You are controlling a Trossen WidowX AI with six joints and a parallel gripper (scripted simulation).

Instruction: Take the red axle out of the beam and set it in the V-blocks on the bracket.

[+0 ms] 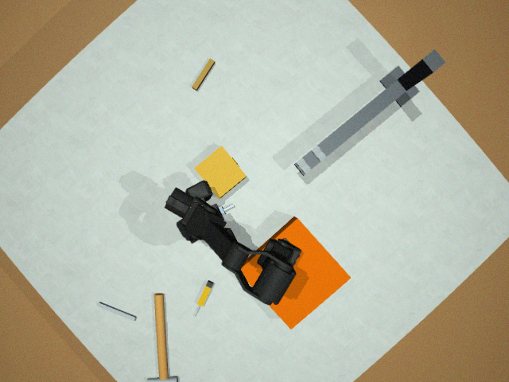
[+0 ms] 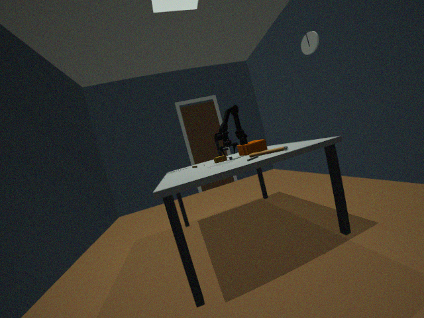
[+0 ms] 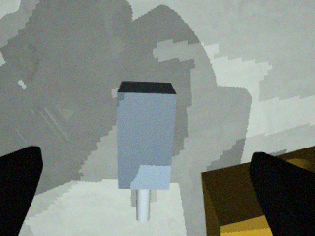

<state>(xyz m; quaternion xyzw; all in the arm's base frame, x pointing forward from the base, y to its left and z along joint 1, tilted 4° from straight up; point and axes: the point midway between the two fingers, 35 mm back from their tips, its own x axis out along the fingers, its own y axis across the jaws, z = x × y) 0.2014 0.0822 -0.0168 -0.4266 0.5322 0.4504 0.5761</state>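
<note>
My gripper tip is 10 mm past the light blue block, 20 mm to the left of it and 30 mm above it. Also, from my gripper tip: yellow-handled screwdriver: 160 mm behind, 190 mm to the left, 40 mm below; then tan stick: 340 mm ahead, 230 mm to the right, 40 mm below; then yellow beam: 80 mm ahead, 90 mm to the right, 20 mm below.
</note>
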